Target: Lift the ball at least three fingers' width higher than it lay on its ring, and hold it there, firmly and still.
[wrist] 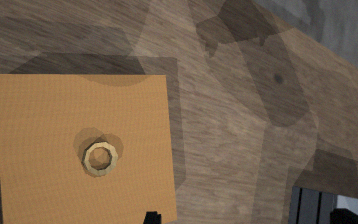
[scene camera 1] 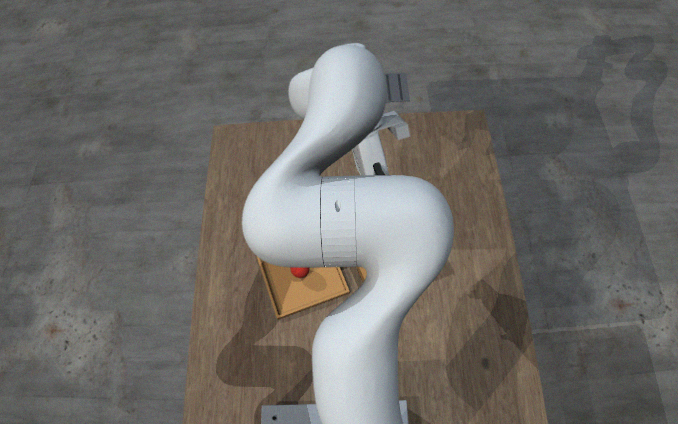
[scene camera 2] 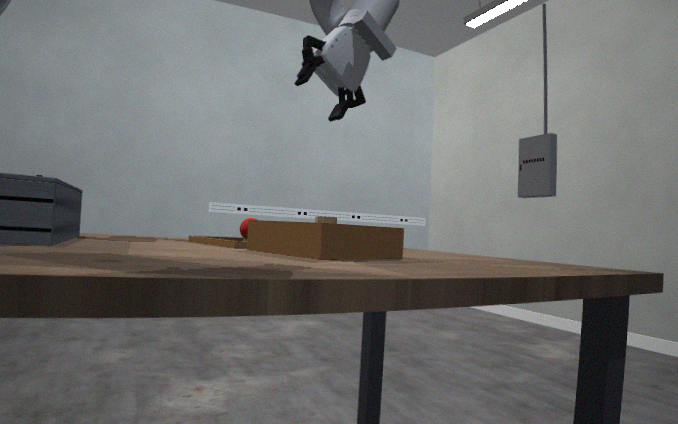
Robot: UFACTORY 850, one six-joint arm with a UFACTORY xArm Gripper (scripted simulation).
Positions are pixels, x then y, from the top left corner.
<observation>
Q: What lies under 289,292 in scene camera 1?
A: A shallow orange tray.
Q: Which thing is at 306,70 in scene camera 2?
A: The gripper.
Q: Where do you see an orange block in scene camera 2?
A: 325,239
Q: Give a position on an orange block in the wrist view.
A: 66,125
</observation>
